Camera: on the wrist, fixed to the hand. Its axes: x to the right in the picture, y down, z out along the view.
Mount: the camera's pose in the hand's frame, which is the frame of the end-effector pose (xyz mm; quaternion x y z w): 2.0 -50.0 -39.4 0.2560 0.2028 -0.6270 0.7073
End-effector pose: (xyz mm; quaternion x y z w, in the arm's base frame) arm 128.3 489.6 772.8 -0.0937 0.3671 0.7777 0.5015
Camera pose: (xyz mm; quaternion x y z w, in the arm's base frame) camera 161.0 476.2 719.8 -0.3258 0.5017 0.1227 0.7919
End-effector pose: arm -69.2 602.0 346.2 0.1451 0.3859 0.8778 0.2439
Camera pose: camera -72.5 608.3 282.9 -0.2549 0.6381 0.3986 0.6075
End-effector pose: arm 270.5 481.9 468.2 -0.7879 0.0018 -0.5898 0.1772
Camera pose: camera 224.2 517.4 493.6 0.3934 0.6078 0.6885 0.0431
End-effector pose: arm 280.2 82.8 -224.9 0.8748 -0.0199 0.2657 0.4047
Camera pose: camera 276.7 145.1 -237.9 0.6809 0.6845 0.1167 0.2329
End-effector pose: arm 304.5 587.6 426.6 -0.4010 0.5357 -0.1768 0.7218
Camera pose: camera 277.9 540.1 459.6 -0.3989 0.2286 -0.7960 0.3937
